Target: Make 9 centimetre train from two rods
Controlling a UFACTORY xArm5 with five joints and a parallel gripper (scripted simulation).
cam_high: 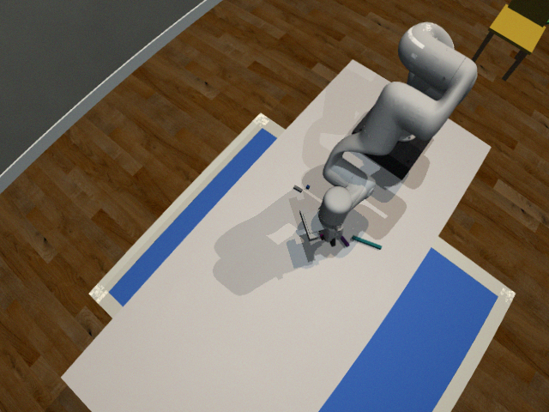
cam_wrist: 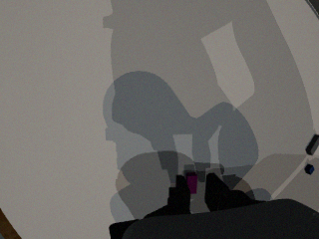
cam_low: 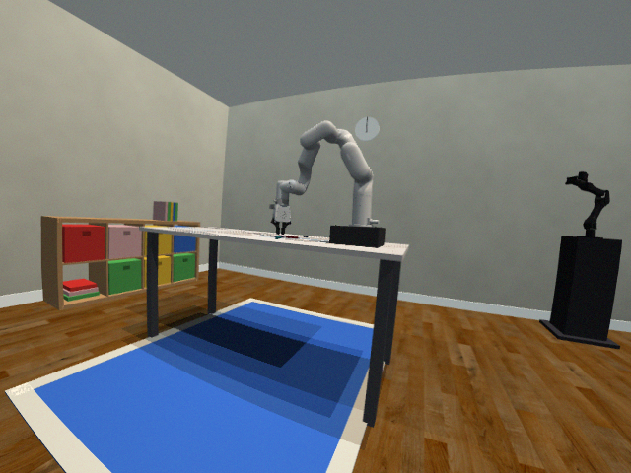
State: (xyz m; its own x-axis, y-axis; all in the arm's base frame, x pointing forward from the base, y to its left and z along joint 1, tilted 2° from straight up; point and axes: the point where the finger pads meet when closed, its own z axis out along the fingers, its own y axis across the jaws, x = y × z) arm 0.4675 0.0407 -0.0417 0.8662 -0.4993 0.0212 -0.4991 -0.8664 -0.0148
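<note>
Right now the magenta rod is 3 cm below my hand. Also, from my hand: turquoise rod: 12 cm to the left, 8 cm behind, 3 cm below; red rod: 9 cm behind, 3 cm below, 1 cm to the left; purple rod: 6 cm to the left, 3 cm below, 3 cm behind.
</note>
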